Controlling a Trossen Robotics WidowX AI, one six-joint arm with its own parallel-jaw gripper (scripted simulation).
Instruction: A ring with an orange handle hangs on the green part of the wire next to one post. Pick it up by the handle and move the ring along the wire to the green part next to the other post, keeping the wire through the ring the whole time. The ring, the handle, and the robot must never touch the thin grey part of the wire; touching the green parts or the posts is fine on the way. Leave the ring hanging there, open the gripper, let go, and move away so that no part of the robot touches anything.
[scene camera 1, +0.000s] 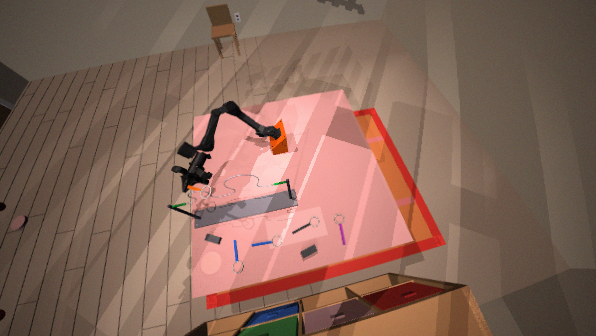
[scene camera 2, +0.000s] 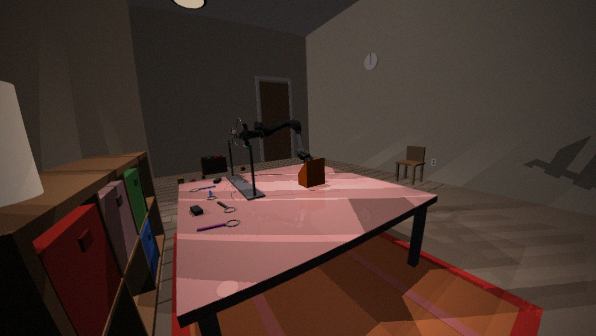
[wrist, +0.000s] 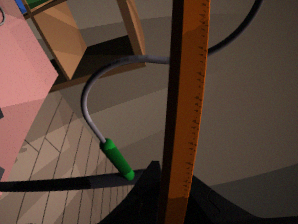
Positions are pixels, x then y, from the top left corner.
Labels:
A grey base plate (scene camera 2: 249, 191): 1.29 m from the lens.

